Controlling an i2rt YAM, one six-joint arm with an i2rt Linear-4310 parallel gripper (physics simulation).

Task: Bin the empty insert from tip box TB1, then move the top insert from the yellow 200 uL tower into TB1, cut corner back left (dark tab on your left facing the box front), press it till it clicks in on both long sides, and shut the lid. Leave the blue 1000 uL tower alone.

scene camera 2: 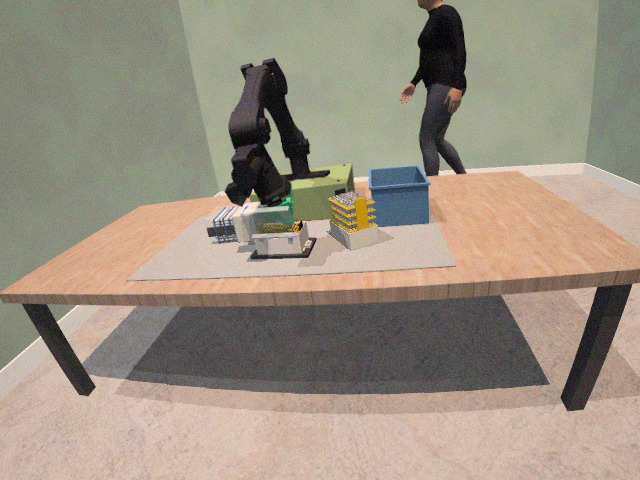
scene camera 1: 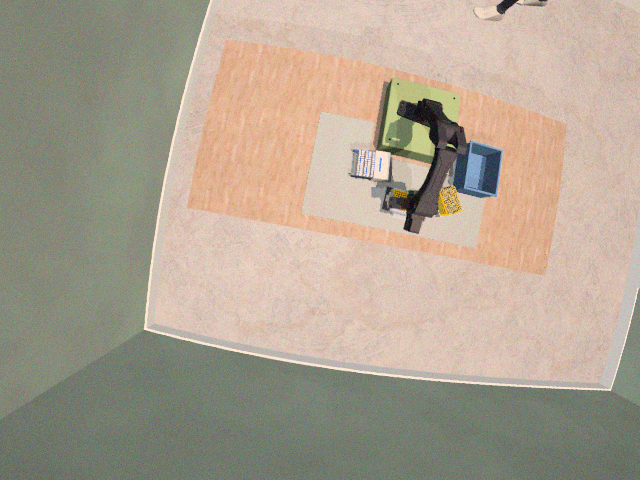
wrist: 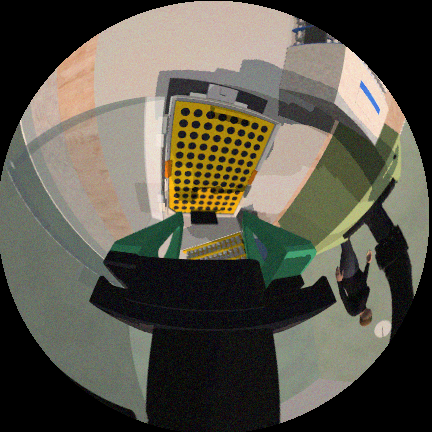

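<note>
TB1 [scene camera 1: 398, 212] [scene camera 2: 281, 244] [wrist: 221, 92] stands on its dark base, with its clear lid [wrist: 154, 132] open. A yellow insert [scene camera 1: 400, 193] [scene camera 2: 272, 227] [wrist: 215, 155] with dark round holes and no visible tips lies in the box. Orange clips show at both long sides; a dark tab shows at its end near the fingers. My gripper [scene camera 2: 285, 209] [wrist: 212, 216] has green fingers partly apart with nothing between them, above that end of the box; the arm largely hides them in scene camera 1. The yellow 200 uL tower [scene camera 1: 449, 201] [scene camera 2: 353, 214] [wrist: 215, 250] stands upright, to the right in scene camera 2.
The blue 1000 uL tower [scene camera 1: 373, 165] [scene camera 2: 227, 224] [wrist: 362, 95] lies on its side left of TB1. The blue bin [scene camera 1: 484, 170] [scene camera 2: 400, 204] stands behind and right of the yellow tower. A green block [scene camera 1: 418, 93] [scene camera 2: 320, 191] stands behind the grey mat [scene camera 1: 330, 196] [scene camera 2: 206, 266]. A person stands beyond the table.
</note>
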